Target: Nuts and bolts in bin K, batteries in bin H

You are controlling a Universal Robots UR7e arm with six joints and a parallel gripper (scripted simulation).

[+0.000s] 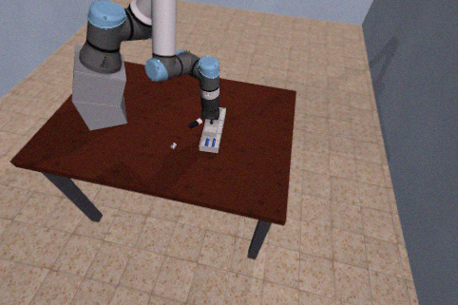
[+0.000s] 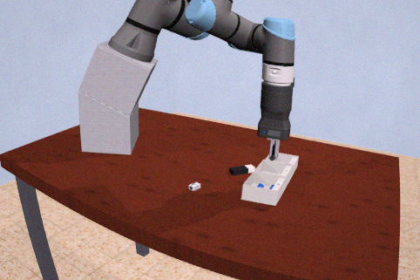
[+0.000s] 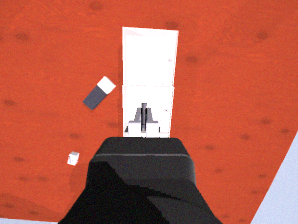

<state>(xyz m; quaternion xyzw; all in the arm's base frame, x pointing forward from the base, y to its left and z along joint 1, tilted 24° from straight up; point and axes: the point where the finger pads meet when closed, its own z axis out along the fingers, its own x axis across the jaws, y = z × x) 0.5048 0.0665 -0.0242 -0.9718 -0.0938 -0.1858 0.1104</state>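
Right now my hand is 10 mm to the left of the dark bolt and 10 mm above it. Round my hand: white three-compartment bin (60 mm below, 10 mm ahead); small white piece (160 mm to the right, 120 mm behind, 70 mm below).
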